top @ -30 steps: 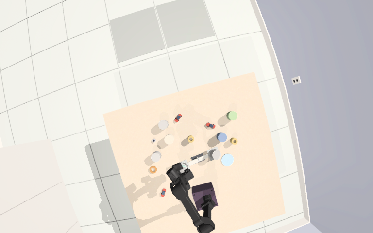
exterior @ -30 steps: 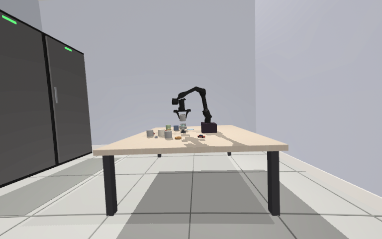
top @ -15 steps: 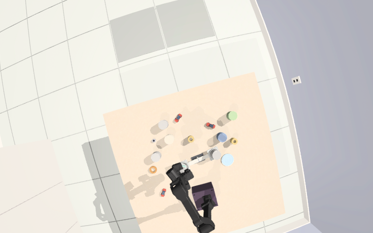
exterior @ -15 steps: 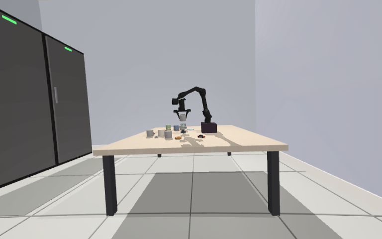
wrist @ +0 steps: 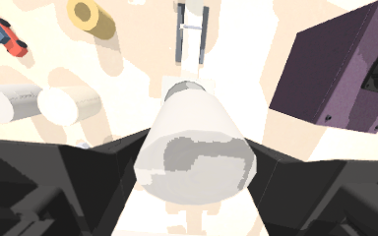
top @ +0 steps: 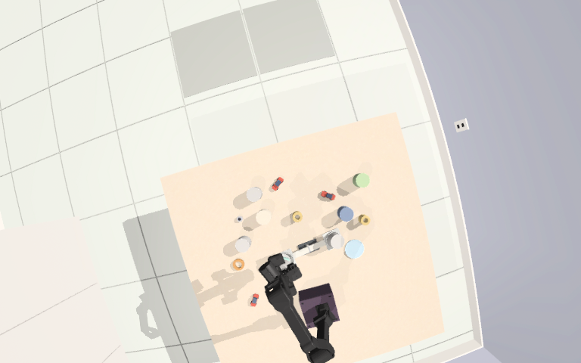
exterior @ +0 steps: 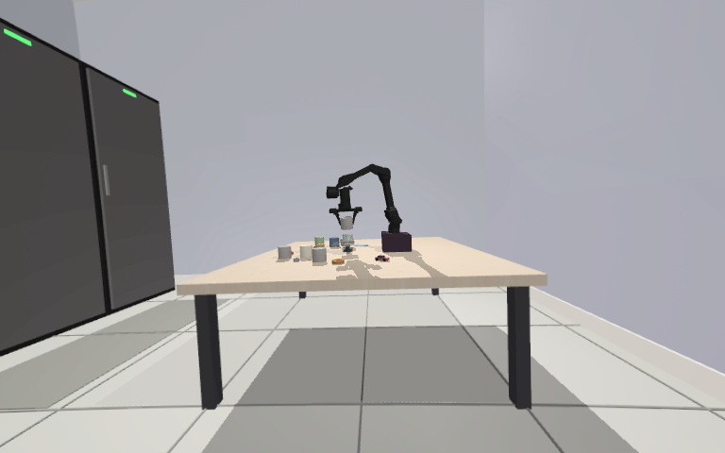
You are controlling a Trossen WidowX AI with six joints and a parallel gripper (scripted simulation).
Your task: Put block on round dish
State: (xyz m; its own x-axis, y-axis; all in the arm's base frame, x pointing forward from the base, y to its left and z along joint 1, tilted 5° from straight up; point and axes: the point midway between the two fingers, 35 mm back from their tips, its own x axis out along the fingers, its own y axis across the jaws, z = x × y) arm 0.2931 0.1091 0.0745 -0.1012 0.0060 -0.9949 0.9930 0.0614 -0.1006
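My gripper tip is 8 cm above the mint-green block and 1 cm to the left of it. Also, from my gripper tip: balance beam 13 cm to the right, 13 cm below, 1 cm ahead; then grey cup 29 cm to the right, 11 cm below, 2 cm ahead; then blue cylinder 36 cm to the right, 13 cm below, 11 cm ahead.
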